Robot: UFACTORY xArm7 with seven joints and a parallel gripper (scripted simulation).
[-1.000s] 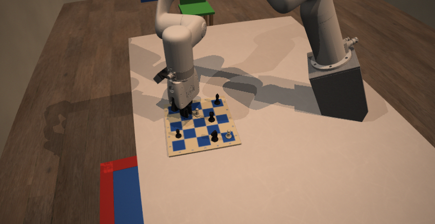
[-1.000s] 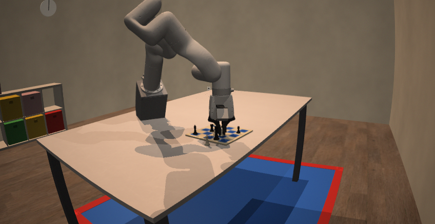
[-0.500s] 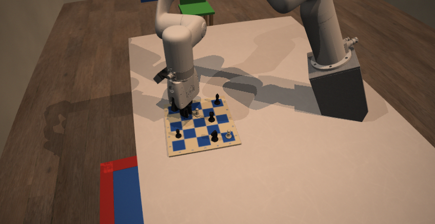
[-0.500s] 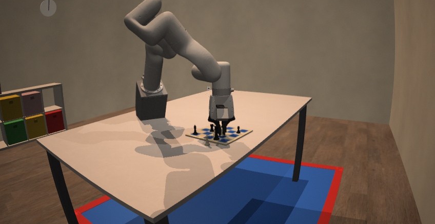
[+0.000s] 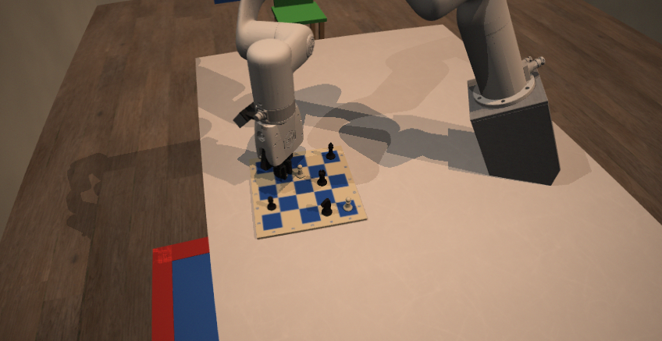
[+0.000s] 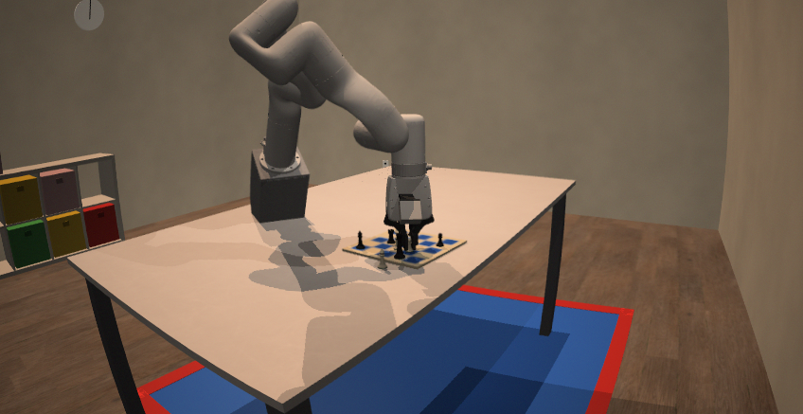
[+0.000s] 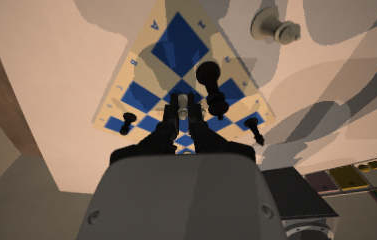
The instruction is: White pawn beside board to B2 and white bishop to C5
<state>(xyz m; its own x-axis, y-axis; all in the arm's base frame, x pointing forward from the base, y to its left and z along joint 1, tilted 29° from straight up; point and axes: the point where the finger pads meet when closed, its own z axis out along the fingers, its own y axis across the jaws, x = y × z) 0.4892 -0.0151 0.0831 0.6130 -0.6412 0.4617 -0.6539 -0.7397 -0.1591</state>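
Now: hand 40 mm to the left of the tall black piece. Round my hand: white bishop: 100 mm to the right, 10 mm below; black pawn: 80 mm to the left, 40 mm ahead, 20 mm below; chessboard: 40 mm to the left, 40 mm behind, 30 mm below.
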